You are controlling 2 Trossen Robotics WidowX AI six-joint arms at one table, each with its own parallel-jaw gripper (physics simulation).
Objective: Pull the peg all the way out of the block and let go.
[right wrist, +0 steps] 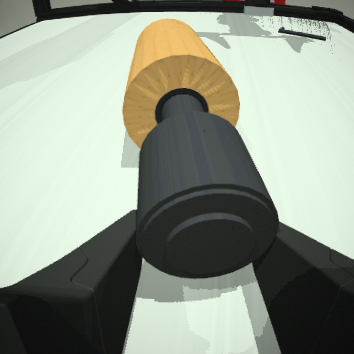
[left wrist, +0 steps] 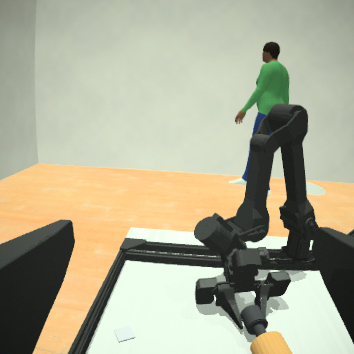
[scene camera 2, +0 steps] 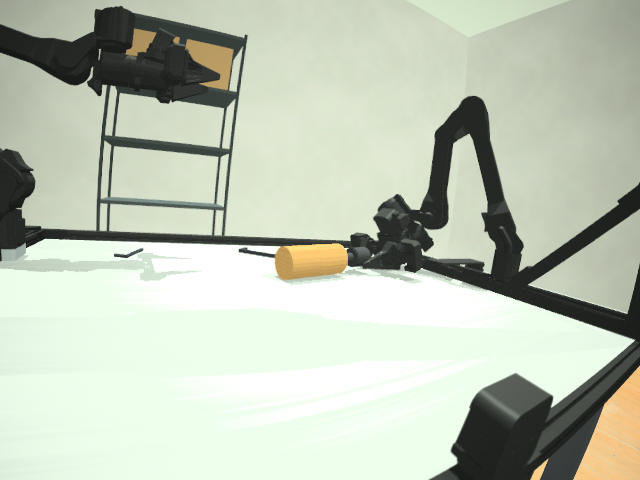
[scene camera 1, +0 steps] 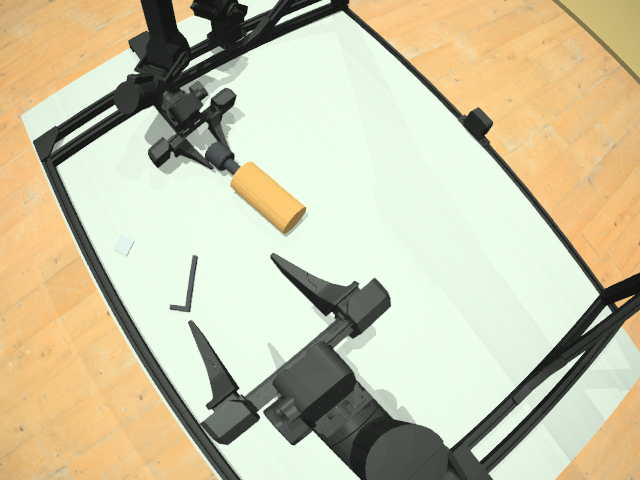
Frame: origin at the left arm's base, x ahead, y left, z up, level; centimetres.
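Seen in the pictures: left gripper, fingertip midpoint: [left wrist: 197,237] [scene camera 2: 213,83] [scene camera 1: 230,288]; right gripper, fingertip midpoint: [right wrist: 196,222] [left wrist: 252,326] [scene camera 2: 355,265] [scene camera 1: 221,161]; left arm's base, link origin: [right wrist: 256,4] [scene camera 2: 0,245]; right arm's base, link origin: [left wrist: 295,252] [scene camera 2: 503,279] [scene camera 1: 226,35].
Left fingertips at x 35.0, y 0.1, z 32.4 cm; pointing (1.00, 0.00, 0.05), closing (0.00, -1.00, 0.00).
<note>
Offsets run from my left fingertips to a thing's middle. "*": to the spot under its first point.
The block @[dy -16.4, dx +16.6, dz -31.4 cm] [scene camera 1: 267,197] [scene camera 2: 311,261] [left wrist: 270,344] [right wrist: 167,47] is an orange wooden cylinder lying on its side near the table top. The dark peg @[dy -15.4, dx +24.0, dz -31.2 cm] [scene camera 1: 219,156] [scene camera 2: 358,256] [left wrist: 254,318] [right wrist: 205,195] has a thick head, and its thinner shaft goes into the hole in the block's end; how deep is hidden. My right gripper [scene camera 1: 219,155] [left wrist: 252,326] [right wrist: 196,222] is shut on the peg's head. My left gripper [scene camera 1: 231,287] [scene camera 2: 210,85] is open and empty, held high above the table, apart from the block. Its two fingers stand at the sides of the left wrist view.
A dark L-shaped bar @[dy +3.3, dx -13.1, dz -34.0 cm] [scene camera 1: 191,283] [scene camera 2: 128,253] [right wrist: 302,34] and a small pale square @[* dy +7.7, dx +27.2, dz -34.0 cm] [scene camera 1: 124,245] [left wrist: 124,334] lie on the table. A black frame [scene camera 1: 547,227] [scene camera 2: 155,236] runs round the table. A person [left wrist: 274,85] stands beyond the right arm.
</note>
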